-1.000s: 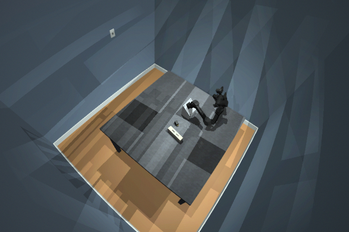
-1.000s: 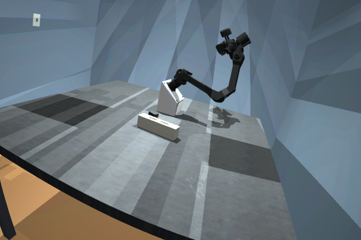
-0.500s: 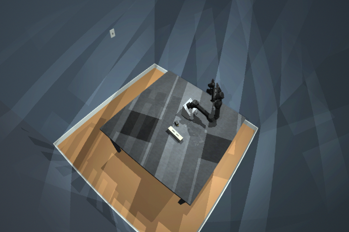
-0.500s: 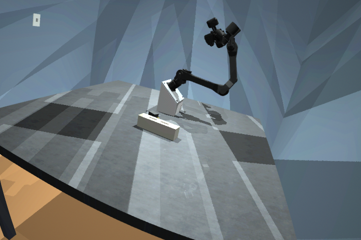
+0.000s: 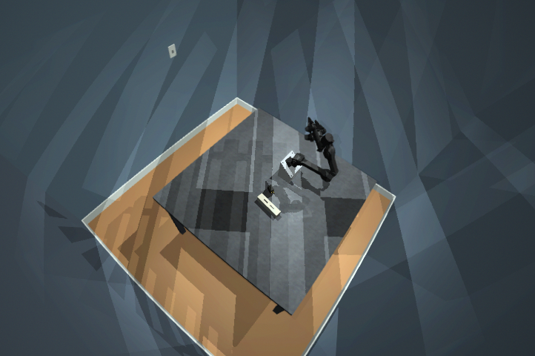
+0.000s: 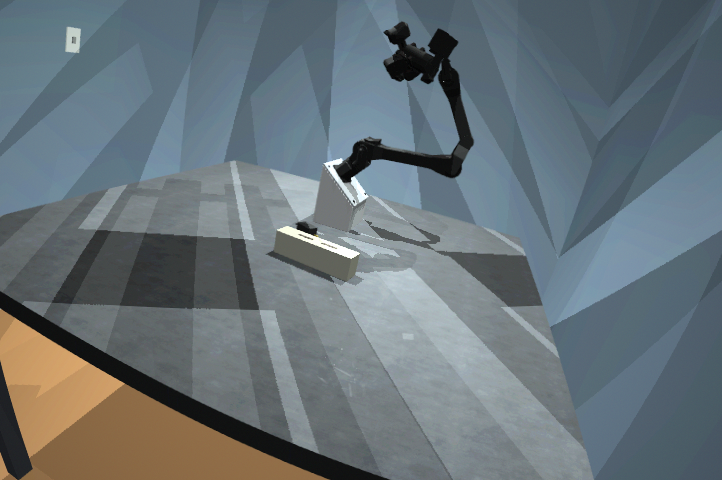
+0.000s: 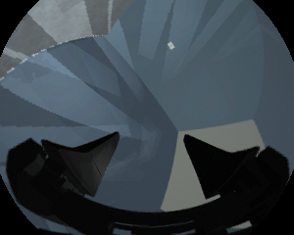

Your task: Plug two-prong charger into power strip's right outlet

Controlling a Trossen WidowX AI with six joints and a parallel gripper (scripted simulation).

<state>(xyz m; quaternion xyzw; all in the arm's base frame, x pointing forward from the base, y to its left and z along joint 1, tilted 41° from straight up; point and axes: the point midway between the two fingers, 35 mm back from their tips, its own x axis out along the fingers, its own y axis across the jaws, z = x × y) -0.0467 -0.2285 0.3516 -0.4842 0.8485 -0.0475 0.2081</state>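
Right now the two-prong charger is 320 mm ahead of my gripper tip, 10 mm to the left of it and 550 mm below it.
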